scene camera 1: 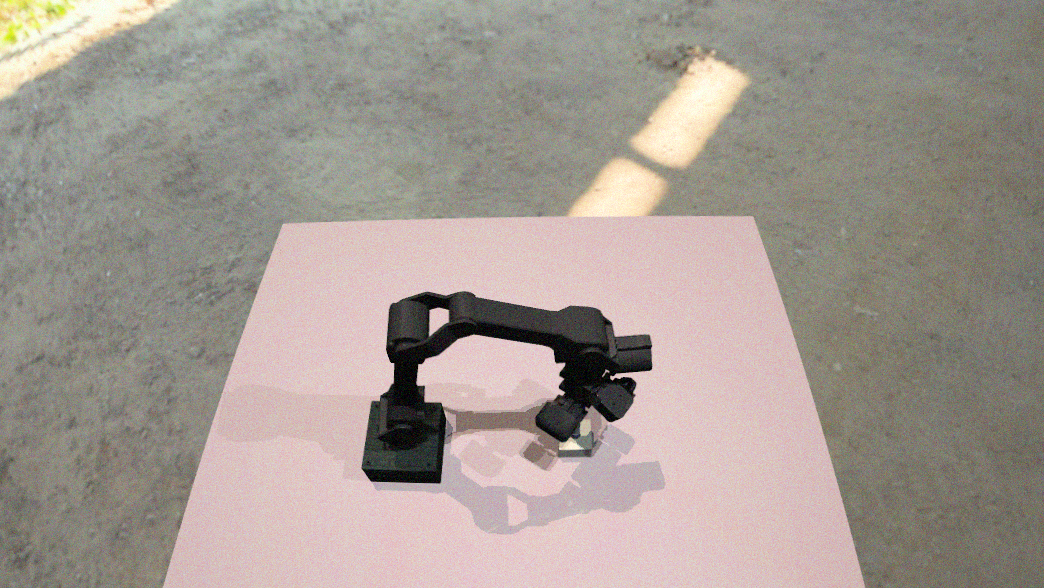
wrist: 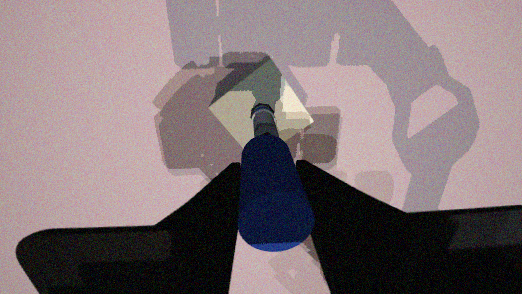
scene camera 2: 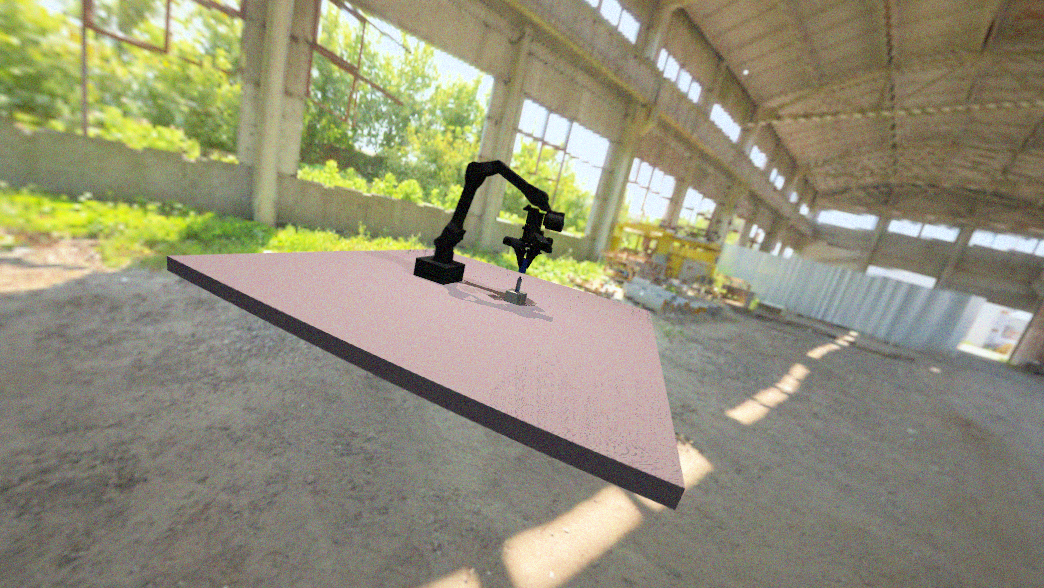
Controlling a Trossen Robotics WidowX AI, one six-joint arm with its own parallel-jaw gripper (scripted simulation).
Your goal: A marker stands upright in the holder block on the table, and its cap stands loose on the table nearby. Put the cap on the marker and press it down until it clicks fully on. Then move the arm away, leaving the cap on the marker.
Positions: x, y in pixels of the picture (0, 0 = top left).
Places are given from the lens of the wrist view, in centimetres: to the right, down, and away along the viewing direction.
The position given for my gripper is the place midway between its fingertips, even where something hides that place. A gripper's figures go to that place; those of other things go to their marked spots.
my gripper (wrist: 268, 169): 0, 1, 11
dark blue cap (wrist: 275, 215): 0, 2, 8
